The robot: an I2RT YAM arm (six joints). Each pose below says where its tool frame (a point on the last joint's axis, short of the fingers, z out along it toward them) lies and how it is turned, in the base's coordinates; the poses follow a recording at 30 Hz.
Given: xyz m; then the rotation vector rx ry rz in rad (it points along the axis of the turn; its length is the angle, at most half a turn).
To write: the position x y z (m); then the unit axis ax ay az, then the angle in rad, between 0 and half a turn. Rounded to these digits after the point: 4 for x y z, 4 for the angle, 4 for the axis.
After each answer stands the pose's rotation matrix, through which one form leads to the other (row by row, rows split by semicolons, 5 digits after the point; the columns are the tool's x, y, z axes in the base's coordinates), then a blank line. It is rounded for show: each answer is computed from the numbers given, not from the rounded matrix.
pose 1, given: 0.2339 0.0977 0.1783 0.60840 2.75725 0.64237
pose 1, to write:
0.2339 0.0977 0.1783 0.2101 0.9522 0.2218 2.8957
-0.88297 0.34010 0.32357; 0.44809 0.81610 0.36496; -0.13995 0.46724 -0.87299

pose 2, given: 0.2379 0.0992 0.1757 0.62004 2.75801 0.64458
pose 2, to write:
0.2379 0.0992 0.1757 0.2139 0.9512 0.2223 2.8994
-0.88069 0.34759 0.32183; 0.45422 0.81247 0.36549; -0.13443 0.46806 -0.87341

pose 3, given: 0.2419 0.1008 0.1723 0.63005 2.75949 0.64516
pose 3, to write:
0.2419 0.1008 0.1723 0.2170 0.9505 0.2222 2.9031
-0.87883 0.35424 0.31965; 0.45924 0.80976 0.36523; -0.12946 0.46777 -0.87432

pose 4, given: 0.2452 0.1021 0.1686 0.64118 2.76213 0.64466
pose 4, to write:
0.2452 0.1021 0.1686 0.2205 0.9499 0.2217 2.9079
-0.87691 0.36185 0.31637; 0.46452 0.80713 0.36437; -0.12350 0.46648 -0.87587

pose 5, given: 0.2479 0.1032 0.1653 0.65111 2.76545 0.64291
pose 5, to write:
0.2479 0.1032 0.1653 0.2235 0.9494 0.2207 2.9129
-0.87534 0.36886 0.31261; 0.46893 0.80521 0.36295; -0.11784 0.46430 -0.87781

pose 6, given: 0.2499 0.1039 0.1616 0.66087 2.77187 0.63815
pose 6, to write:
0.2499 0.1039 0.1616 0.2263 0.9492 0.2185 2.9201
-0.87440 0.37640 0.30620; 0.47240 0.80447 0.36010; -0.11078 0.45952 -0.88123

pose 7, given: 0.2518 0.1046 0.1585 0.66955 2.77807 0.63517
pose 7, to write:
0.2518 0.1046 0.1585 0.2287 0.9490 0.2170 2.9274
-0.87371 0.38302 0.29988; 0.47528 0.80349 0.35849; -0.10364 0.45574 -0.88406

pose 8, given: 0.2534 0.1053 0.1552 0.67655 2.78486 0.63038
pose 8, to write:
0.2534 0.1053 0.1552 0.2306 0.9490 0.2148 2.9344
-0.87343 0.38875 0.29326; 0.47714 0.80351 0.35596; -0.09726 0.45083 -0.88729

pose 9, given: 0.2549 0.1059 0.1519 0.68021 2.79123 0.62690
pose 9, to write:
0.2549 0.1059 0.1519 0.2313 0.9492 0.2132 2.9405
-0.87391 0.39215 0.28722; 0.47731 0.80407 0.35446; -0.09194 0.44686 -0.88987

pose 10, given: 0.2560 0.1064 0.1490 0.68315 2.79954 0.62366
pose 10, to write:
0.2560 0.1064 0.1490 0.2317 0.9495 0.2115 2.9484
-0.87502 0.39530 0.27941; 0.47653 0.80497 0.35347; -0.08519 0.44244 -0.89274

